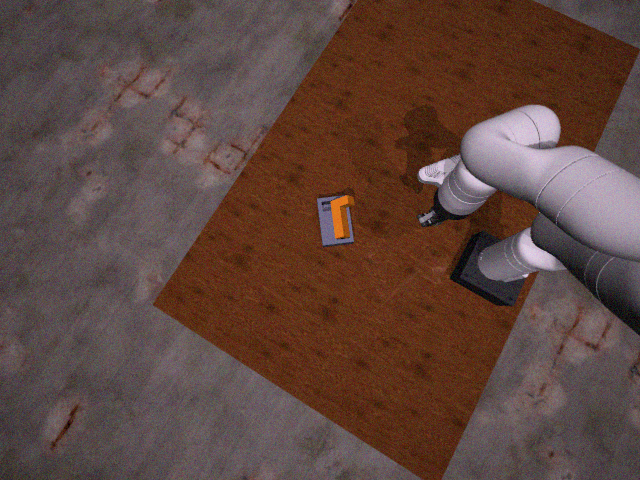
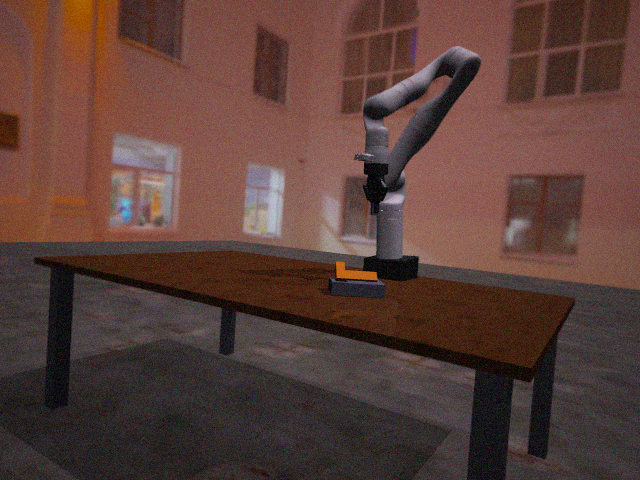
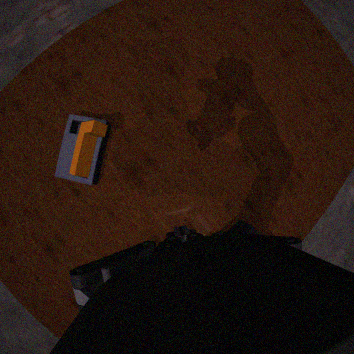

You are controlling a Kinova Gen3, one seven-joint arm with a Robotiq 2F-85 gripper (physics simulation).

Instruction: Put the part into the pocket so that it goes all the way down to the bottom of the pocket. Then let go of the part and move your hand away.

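Places are measured from the arm's base along level axes (x left, y back, z up), in millimetres.
Pixels of known places: gripper, fingertip midpoint: (image 1: 435,221) (image 2: 374,215) (image 3: 180,235); arm's base, link origin: (image 1: 495,263) (image 2: 389,257).
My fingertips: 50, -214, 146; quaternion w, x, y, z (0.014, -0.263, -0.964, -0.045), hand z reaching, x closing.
Observation:
Ahead of a thing's pixels: the offset from my fingertips to its middle, as dx, dy, dz. "*": to the spot under its first point. Level surfaces: height alone.
An orange L-shaped part {+66, -190, -168} (image 1: 340,219) (image 2: 356,274) (image 3: 83,154) lies on a grey-blue block {+82, -209, -199} (image 1: 327,234) (image 2: 356,289) (image 3: 66,156) near the middle of the wooden table {dz -217} (image 1: 361,335) (image 2: 207,273) (image 3: 175,105). The part stands proud of the block's top. A dark corner of the pocket {* +56, -257, -212} (image 1: 326,206) (image 3: 74,126) shows open beside its short leg. My gripper (image 1: 425,219) (image 2: 372,209) (image 3: 180,235) is shut and empty. It hangs high above the table, well to the side of the block, close to the arm's base.
The arm's dark base (image 1: 480,278) (image 2: 390,266) stands at the table's edge behind the block. The arm's shadow falls on the wood. Grey floor surrounds the table.

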